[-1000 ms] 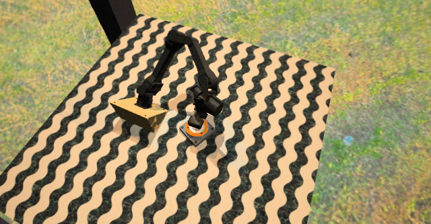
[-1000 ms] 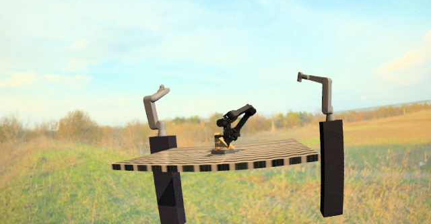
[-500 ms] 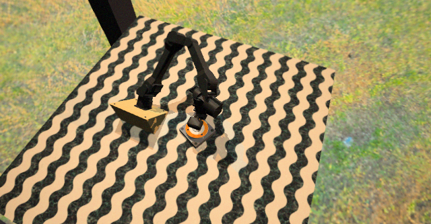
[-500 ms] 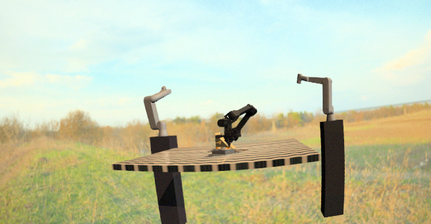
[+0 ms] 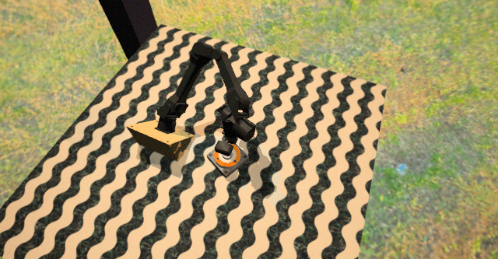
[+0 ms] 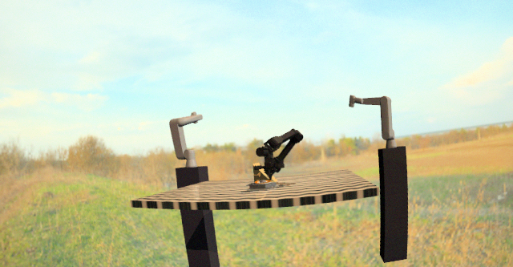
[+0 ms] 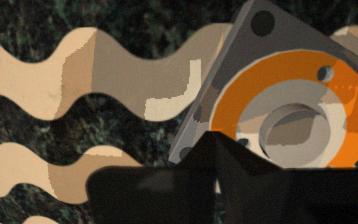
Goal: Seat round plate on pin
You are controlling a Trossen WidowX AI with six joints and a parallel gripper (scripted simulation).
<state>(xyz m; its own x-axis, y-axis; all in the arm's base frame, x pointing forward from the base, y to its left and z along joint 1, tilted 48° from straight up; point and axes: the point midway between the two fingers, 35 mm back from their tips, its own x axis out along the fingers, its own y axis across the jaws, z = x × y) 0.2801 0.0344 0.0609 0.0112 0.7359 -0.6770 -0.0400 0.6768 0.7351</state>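
My gripper tip is 10 mm past the round orange plate, 30 mm to the left of it and 10 mm above it. Round my gripper tip: square grey base: 50 mm to the right, 20 mm below.
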